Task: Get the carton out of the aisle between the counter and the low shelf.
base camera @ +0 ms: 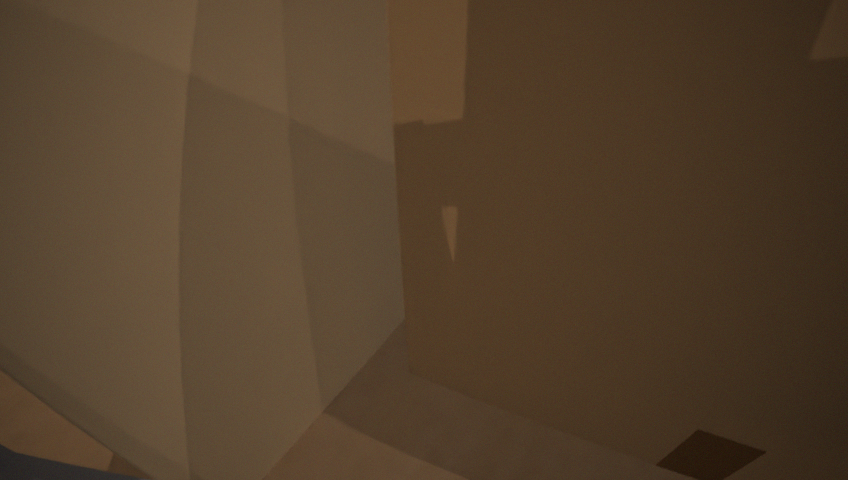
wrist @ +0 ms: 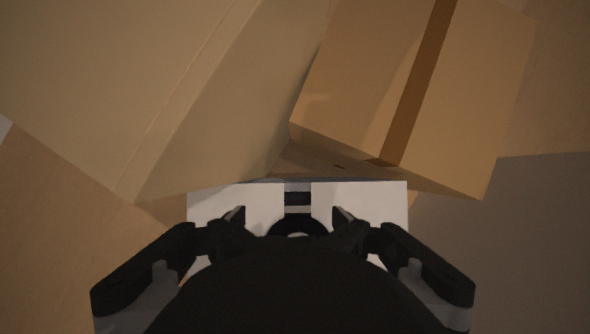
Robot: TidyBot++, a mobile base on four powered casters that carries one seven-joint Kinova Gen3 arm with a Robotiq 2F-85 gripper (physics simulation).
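Frame: origin at the arm's base, x left, y up, z ahead, level; metres.
Where they show: gripper, fingertip midpoint: (wrist: 289, 215).
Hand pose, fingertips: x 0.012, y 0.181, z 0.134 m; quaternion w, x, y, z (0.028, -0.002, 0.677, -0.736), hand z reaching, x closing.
Note:
After its pixels a point has its place.
The brown carton (base camera: 595, 237) @(x -0.073, y -0.200, z 0.245 m) (wrist: 465, 95) @(x -0.377, y 0.010, z 0.339 m) stands on the floor close in front of the base. It fills the right of the base camera view, and a dark tape strip runs over it in the wrist view. A beige piece of furniture (base camera: 238, 237) @(x 0.083, y -0.199, z 0.239 m) (wrist: 225, 100) @(x 0.076, y 0.179, z 0.251 m) stands close along the carton's left side; I cannot tell whether it is the counter or the low shelf. Whether the two touch is unclear. My gripper (wrist: 289, 215) @(x 0.012, y 0.181, z 0.134 m) is open and empty, above the white top of the base, short of the carton. It does not show in the base camera view.
The white base top (wrist: 360, 200) lies under the gripper, its front edge near the carton and the furniture's near corner. Wooden floor (base camera: 368, 446) @(x 0.043, y -0.396, z 0.219 m) (wrist: 50, 225) @(x 1.226, y -0.396, z -0.077 m) shows left of the base and between furniture and carton. Shadow covers the floor on the right.

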